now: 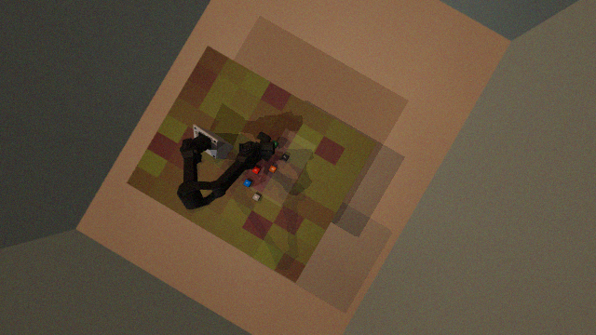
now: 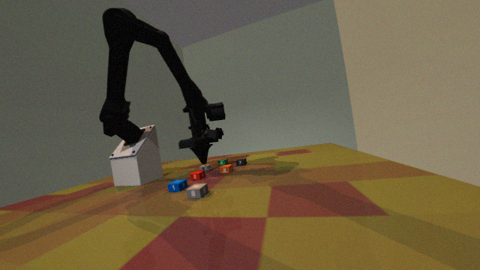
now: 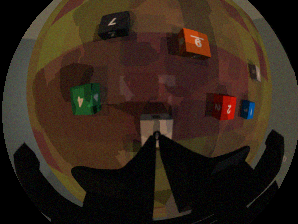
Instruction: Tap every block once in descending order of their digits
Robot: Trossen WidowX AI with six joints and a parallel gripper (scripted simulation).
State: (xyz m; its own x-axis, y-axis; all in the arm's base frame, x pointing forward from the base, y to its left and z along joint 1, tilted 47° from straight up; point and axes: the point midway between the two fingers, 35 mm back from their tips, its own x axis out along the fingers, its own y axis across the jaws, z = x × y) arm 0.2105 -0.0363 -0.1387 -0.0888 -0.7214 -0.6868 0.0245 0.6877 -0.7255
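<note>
Now: gripper tip 1 cm above the white block. Round my gripper tip: green block 8 cm to the left, 4 cm ahead, 1 cm below; red block 10 cm to the right, 3 cm ahead, 1 cm below; orange block 10 cm ahead, 5 cm to the right, 1 cm below.
</note>
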